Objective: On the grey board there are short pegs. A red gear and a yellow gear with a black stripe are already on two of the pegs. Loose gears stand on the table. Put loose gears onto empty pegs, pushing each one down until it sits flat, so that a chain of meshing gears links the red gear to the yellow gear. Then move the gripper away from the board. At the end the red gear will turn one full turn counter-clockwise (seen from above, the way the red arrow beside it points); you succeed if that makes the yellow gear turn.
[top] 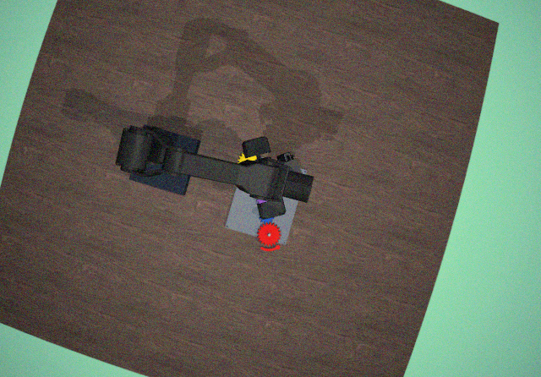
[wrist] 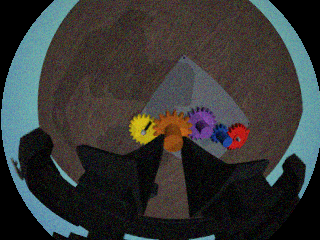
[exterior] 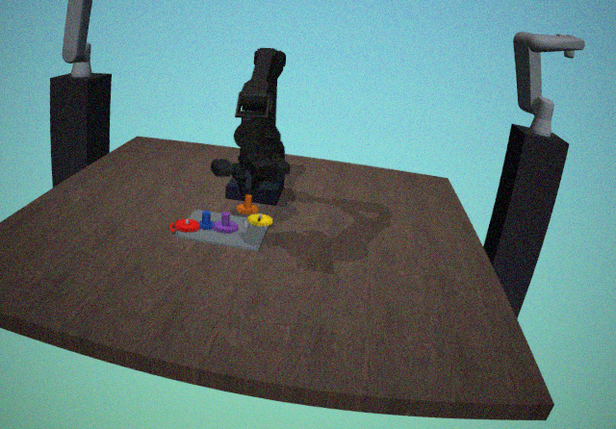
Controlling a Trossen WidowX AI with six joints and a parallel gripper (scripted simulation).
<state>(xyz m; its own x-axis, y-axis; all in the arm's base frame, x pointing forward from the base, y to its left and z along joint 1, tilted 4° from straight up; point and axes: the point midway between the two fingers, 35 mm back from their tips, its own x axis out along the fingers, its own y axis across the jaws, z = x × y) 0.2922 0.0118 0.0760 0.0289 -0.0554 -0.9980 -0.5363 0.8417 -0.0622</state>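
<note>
Right now my gripper tip is 30 mm short of the purple gear, 50 mm to the left of it and 60 mm above it. The rest, counted from my gripper tip: yellow gear (50 mm behind, 30 mm to the left, 70 mm below); blue gear (40 mm ahead, 100 mm to the right, 60 mm below); orange gear (10 mm below).
</note>
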